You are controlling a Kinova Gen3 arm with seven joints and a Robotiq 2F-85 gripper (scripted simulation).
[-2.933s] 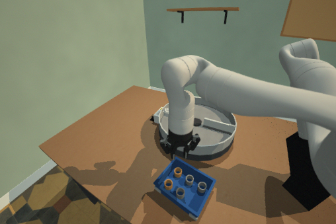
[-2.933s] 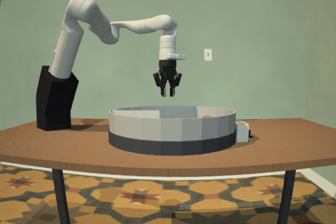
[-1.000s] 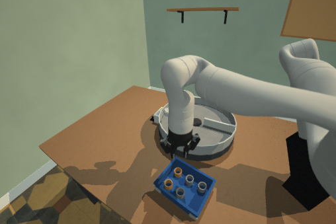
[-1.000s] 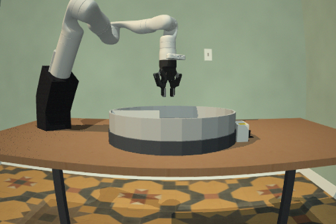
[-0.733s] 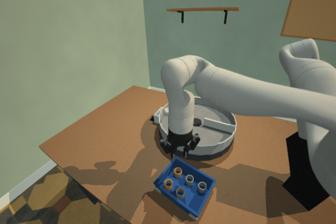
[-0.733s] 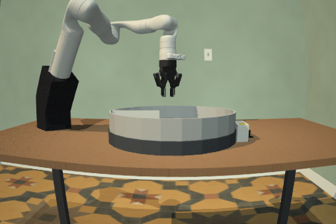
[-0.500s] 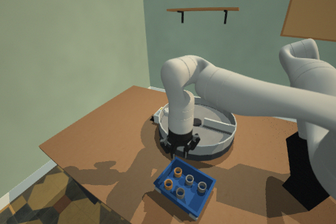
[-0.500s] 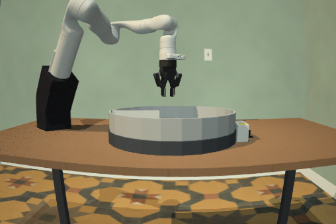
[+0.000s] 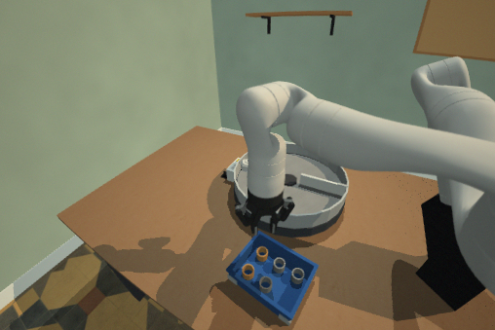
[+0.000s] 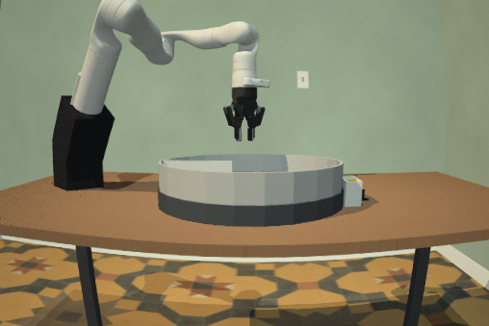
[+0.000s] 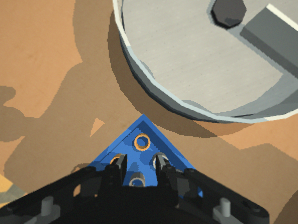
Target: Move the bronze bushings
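The blue crate is 120 mm below my hand, 40 mm to the left of it and 40 mm behind it. The rest, counted from my hand: turntable disc: 310 mm to the right, 100 mm below, 10 mm behind.
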